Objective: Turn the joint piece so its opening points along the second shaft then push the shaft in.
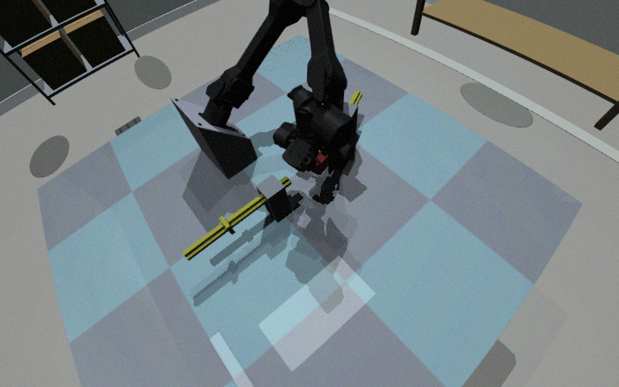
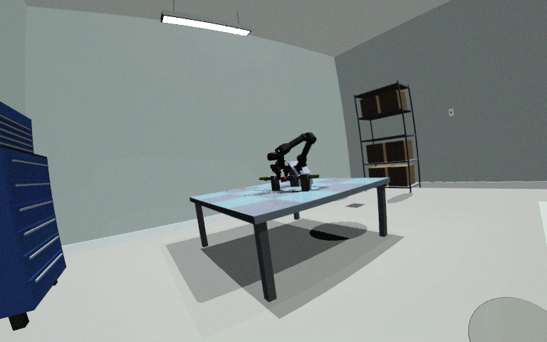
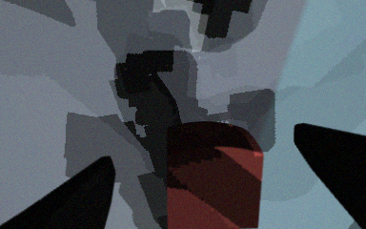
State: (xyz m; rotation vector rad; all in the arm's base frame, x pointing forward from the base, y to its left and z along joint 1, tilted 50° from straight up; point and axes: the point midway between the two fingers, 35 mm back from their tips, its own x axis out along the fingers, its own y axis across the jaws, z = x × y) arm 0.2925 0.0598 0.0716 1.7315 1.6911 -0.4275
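Right now the dark red joint piece is 20 mm to the left of my gripper tip.
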